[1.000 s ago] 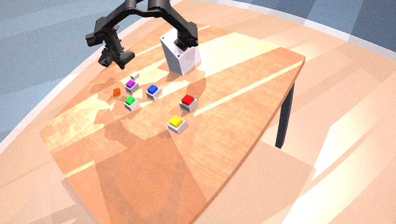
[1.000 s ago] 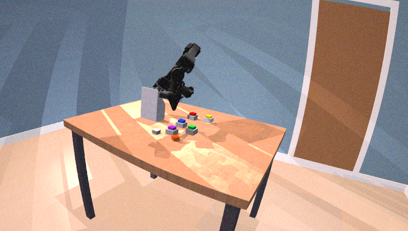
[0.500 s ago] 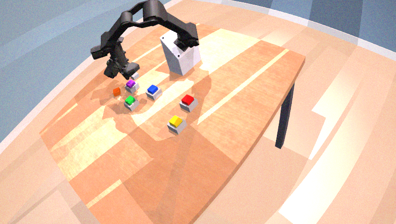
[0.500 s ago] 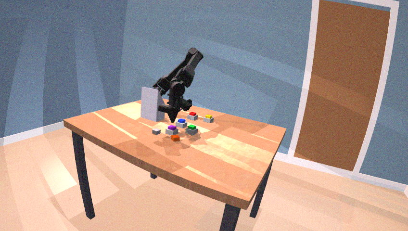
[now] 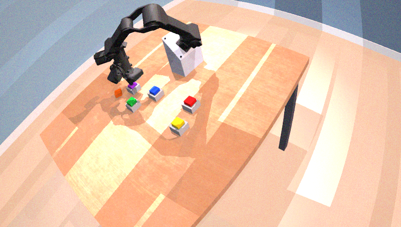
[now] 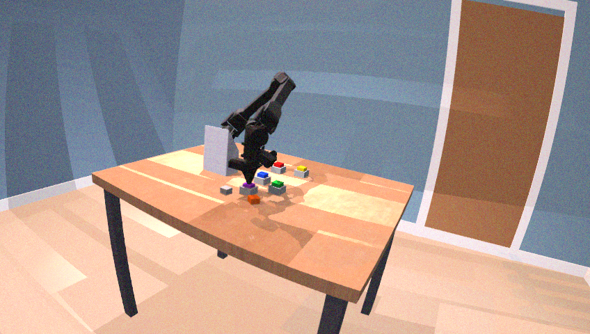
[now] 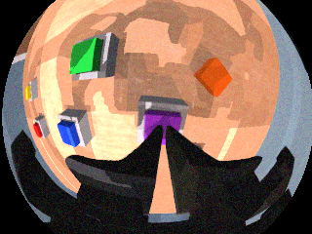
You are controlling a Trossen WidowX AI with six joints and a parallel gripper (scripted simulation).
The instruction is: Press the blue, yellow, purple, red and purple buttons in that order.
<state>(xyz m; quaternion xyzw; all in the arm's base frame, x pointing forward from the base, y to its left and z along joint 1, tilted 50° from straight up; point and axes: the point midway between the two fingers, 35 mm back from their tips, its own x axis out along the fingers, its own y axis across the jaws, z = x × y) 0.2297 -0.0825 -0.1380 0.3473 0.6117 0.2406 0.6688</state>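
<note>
The purple button lies 10 mm below my gripper tip. From my gripper tip the other things lie so: orange block (60 mm to the right, 50 mm ahead, 30 mm below); blue button (130 mm to the left, 10 mm behind); green button (80 mm ahead, 70 mm to the left).
</note>
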